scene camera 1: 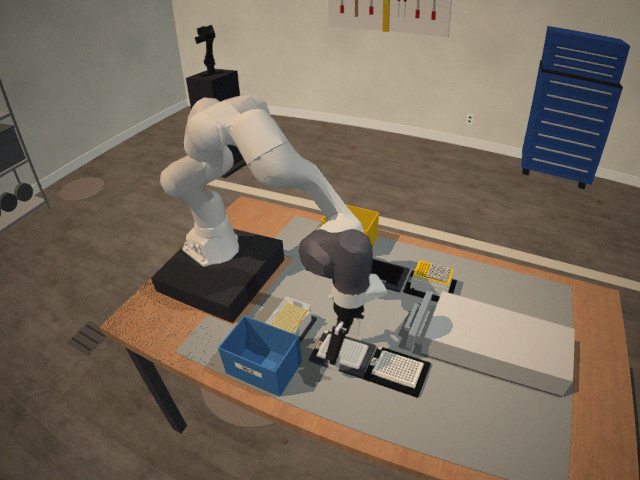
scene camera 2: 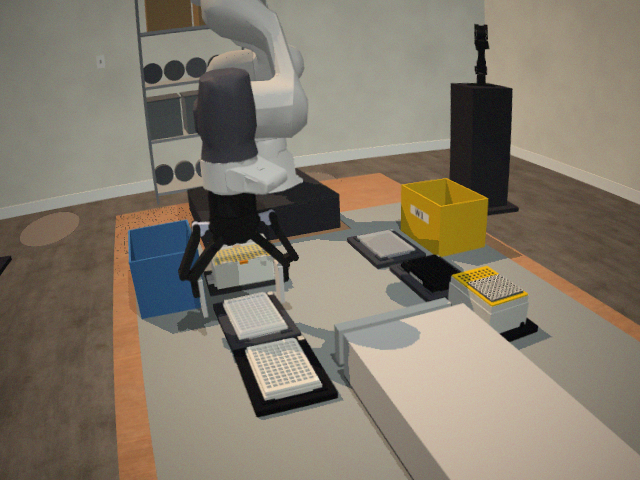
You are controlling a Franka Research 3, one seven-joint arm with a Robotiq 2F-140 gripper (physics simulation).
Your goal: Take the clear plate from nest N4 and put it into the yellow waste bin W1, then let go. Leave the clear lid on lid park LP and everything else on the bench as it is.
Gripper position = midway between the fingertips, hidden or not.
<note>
In view: my gripper [scene camera 2: 243, 305], a pale housing [scene camera 2: 443, 387], a clear plate [scene camera 2: 252, 316], a white plate [scene camera 2: 281, 369] and a tip box [scene camera 2: 501, 304].
The pale housing shows as well in scene camera 1 [scene camera 1: 525, 350]. The clear plate shows as well in scene camera 1 [scene camera 1: 352, 353]. The white plate is seen too in scene camera 1 [scene camera 1: 399, 369].
</note>
